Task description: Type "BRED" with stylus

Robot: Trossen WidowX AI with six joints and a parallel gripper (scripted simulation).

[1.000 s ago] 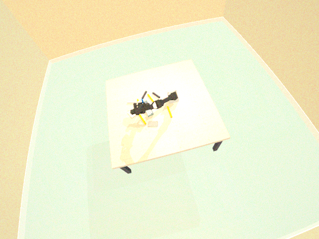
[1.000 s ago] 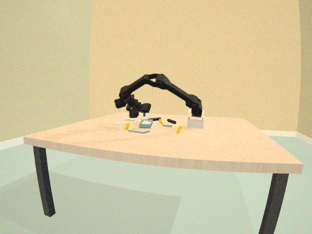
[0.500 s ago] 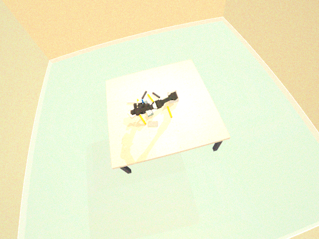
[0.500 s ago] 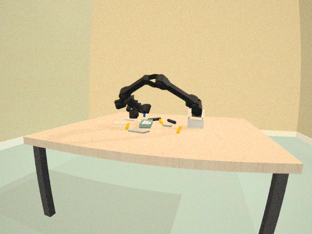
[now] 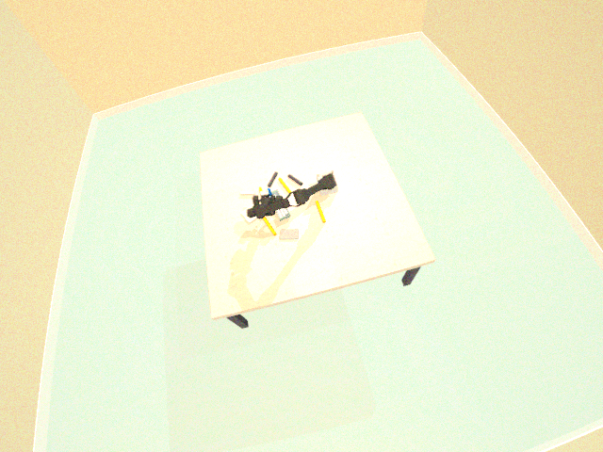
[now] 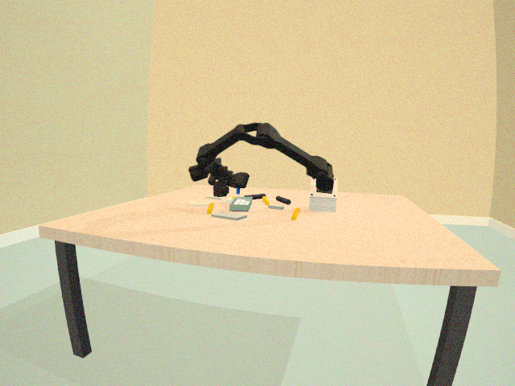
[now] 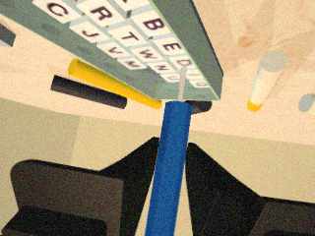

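Right now my gripper tip is 70 mm short of the white-and-yellow pen, 80 mm to the left of it and 70 mm above it. The rest, counted from my gripper tip: blue stylus 10 mm below.
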